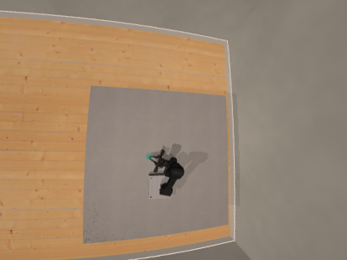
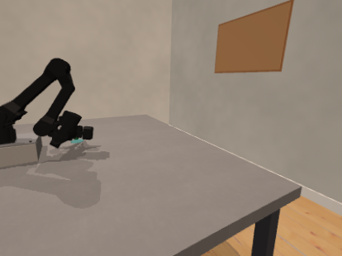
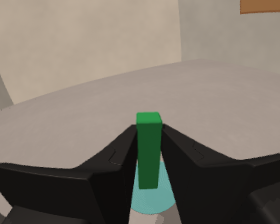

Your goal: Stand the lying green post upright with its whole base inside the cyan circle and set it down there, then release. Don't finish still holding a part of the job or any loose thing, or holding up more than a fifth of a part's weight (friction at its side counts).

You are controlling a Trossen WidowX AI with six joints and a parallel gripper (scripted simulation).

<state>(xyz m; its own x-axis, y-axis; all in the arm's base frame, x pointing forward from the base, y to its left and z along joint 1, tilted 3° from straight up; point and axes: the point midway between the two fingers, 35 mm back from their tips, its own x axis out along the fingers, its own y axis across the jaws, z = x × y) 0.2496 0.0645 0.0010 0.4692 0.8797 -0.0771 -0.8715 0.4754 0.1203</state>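
Right now my hand is 1 cm short of the cyan circle, 3 cm to the right of it and 7 cm above it. From my hand the other things lie so: green post 1 cm ahead, 3 cm to the left, 2 cm below.
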